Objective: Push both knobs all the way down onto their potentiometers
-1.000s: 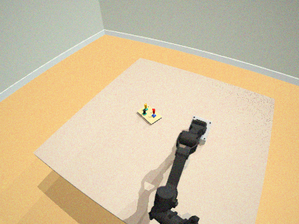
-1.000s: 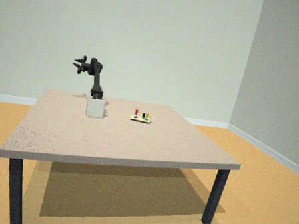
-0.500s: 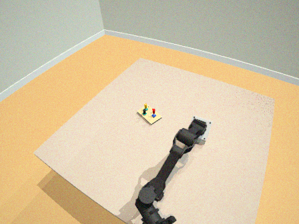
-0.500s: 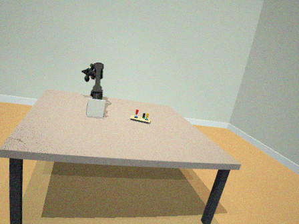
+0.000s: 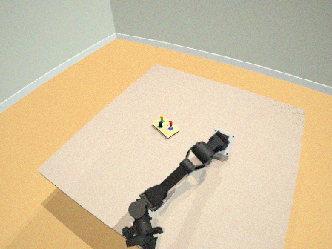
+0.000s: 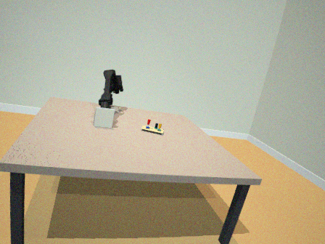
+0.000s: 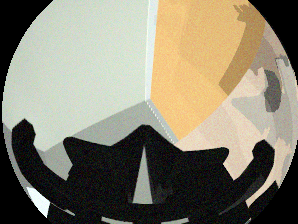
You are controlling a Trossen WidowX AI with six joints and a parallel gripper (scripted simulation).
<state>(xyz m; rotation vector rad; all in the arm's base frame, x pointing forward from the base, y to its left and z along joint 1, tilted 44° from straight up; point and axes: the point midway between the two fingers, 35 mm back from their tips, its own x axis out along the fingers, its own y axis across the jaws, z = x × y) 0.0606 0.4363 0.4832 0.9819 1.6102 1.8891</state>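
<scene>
My gripper tip is now 280 mm short of the red knob, 680 mm to the left of it and 70 mm above it. The rest, counted from my gripper tip: yellow knob: 360 mm ahead, 710 mm to the right, 80 mm below.
</scene>
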